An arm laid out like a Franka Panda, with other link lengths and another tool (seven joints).
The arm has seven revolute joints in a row. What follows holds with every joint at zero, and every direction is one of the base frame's.
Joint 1 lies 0.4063 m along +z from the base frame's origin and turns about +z.
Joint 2 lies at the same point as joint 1 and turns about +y.
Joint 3 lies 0.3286 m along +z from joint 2 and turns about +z.
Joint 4 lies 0.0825 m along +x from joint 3 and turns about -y.
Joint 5 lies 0.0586 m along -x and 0.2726 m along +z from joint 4 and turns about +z.
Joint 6 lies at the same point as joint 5 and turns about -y.
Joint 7 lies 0.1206 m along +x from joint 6 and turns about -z.
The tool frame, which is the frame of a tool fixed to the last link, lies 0.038 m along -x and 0.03 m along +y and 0.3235 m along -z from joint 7; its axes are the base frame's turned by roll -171.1, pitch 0 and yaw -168.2 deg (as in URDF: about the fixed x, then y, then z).
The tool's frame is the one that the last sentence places.
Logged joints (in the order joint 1, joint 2, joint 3, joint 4, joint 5, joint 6, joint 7), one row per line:
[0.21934, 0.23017, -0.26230, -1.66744, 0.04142, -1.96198, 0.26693]
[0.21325, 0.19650, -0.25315, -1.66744, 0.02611, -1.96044, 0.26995]
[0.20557, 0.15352, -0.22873, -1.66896, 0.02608, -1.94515, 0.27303]
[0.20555, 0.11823, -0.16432, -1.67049, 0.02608, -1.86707, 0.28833]
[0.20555, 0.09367, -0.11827, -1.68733, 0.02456, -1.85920, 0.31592]
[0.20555, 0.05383, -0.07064, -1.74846, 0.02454, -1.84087, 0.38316]
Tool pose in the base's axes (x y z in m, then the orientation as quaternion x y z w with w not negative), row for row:
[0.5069, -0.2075, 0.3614, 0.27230, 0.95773, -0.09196, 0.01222]
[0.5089, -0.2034, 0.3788, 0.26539, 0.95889, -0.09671, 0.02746]
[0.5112, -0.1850, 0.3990, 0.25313, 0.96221, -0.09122, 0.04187]
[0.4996, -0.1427, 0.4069, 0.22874, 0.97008, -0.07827, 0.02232]
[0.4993, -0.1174, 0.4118, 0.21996, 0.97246, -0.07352, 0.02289]
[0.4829, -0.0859, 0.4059, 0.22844, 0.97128, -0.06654, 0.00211]
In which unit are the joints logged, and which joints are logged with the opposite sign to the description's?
The joints are logged in radians. Opposite sign: joint 1, joint 6.
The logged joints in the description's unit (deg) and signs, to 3 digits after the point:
[-12.567, 13.188, -15.029, -95.537, 2.373, 112.413, 15.294]
[-12.218, 11.259, -14.504, -95.537, 1.496, 112.325, 15.467]
[-11.778, 8.796, -13.105, -95.624, 1.494, 111.449, 15.643]
[-11.777, 6.774, -9.415, -95.712, 1.494, 106.975, 16.520]
[-11.777, 5.367, -6.776, -96.677, 1.407, 106.524, 18.101]
[-11.777, 3.084, -4.047, -100.179, 1.406, 105.474, 21.953]

